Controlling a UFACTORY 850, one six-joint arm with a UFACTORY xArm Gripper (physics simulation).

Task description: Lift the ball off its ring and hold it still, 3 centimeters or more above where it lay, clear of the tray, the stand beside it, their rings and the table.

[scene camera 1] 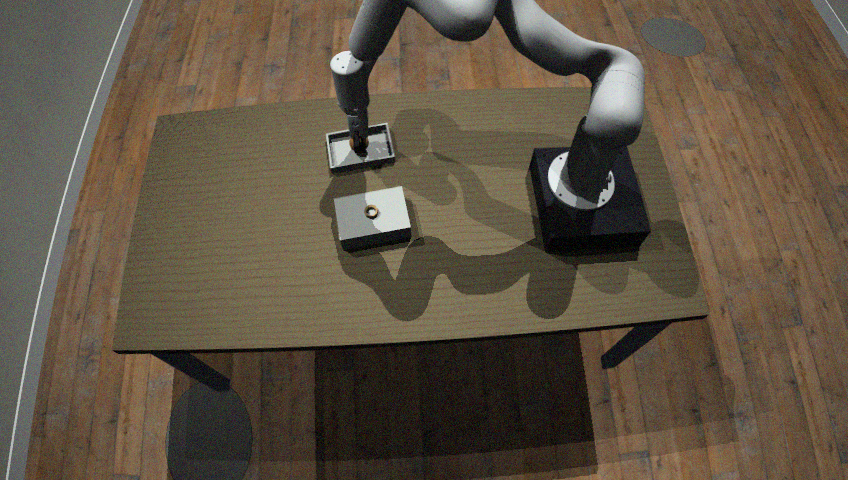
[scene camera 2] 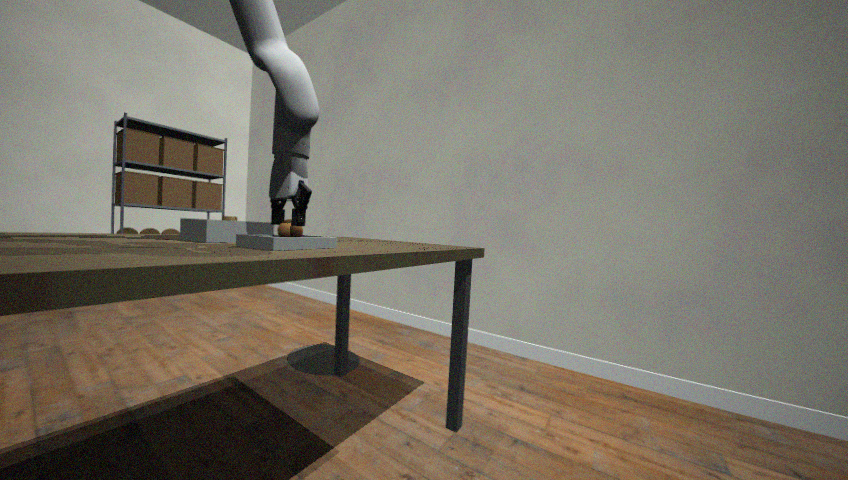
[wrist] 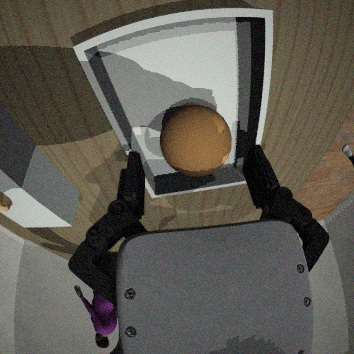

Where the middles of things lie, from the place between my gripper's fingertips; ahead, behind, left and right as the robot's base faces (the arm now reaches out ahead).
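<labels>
The shallow tray [scene camera 1: 380, 151] has my hand 40 mm above it and 10 mm short of it. There's an orange ball [wrist: 195, 140] too, 10 mm ahead of my hand and 10 mm below it. And then there's the stand [scene camera 1: 380, 216], which is 240 mm to the left of my hand, 80 mm behind it and 20 mm below it. Going by their middles, the stand is the farthest from my hand of the things named here.
</labels>
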